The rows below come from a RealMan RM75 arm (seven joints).
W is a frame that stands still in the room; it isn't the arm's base.
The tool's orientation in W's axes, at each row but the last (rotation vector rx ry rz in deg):
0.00 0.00 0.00
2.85 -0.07 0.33
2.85 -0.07 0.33
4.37 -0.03 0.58
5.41 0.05 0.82
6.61 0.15 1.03
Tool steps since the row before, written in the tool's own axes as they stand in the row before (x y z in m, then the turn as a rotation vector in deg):
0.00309 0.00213 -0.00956 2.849 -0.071 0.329
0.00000 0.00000 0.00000 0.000 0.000 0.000
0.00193 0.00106 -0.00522 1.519 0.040 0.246
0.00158 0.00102 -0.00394 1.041 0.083 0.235
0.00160 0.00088 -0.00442 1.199 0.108 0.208
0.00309 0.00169 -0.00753 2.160 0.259 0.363
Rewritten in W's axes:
0.00309 0.00213 -0.00956 2.849 -0.071 0.329
0.00000 0.00000 0.00000 0.000 0.000 0.000
0.00193 0.00133 -0.00516 1.518 0.036 0.250
0.00157 0.00133 -0.00385 1.040 0.075 0.242
0.00158 0.00132 -0.00432 1.198 0.105 0.217
0.00303 0.00260 -0.00729 2.156 0.255 0.387

